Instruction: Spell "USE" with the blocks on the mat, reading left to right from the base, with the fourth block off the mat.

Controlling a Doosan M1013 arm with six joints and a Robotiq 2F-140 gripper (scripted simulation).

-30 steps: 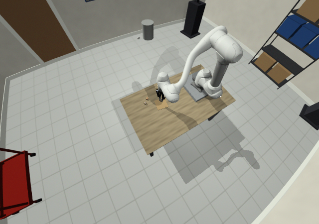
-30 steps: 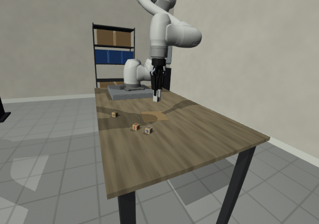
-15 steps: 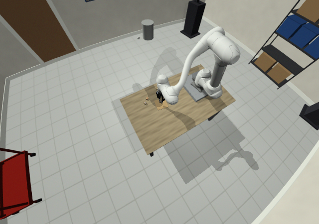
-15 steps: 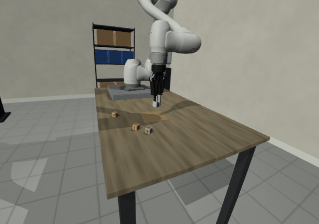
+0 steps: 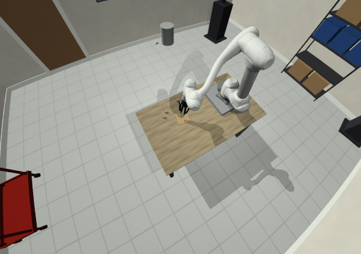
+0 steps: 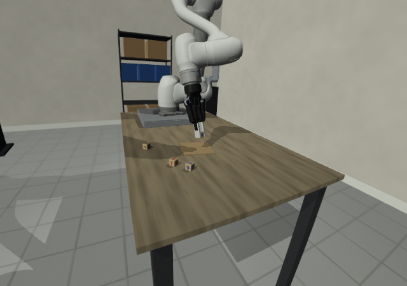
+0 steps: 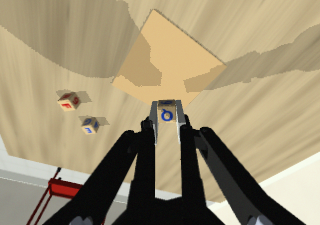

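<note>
Right now my hand is 10 mm past the tan mat and 90 mm above it.
</note>
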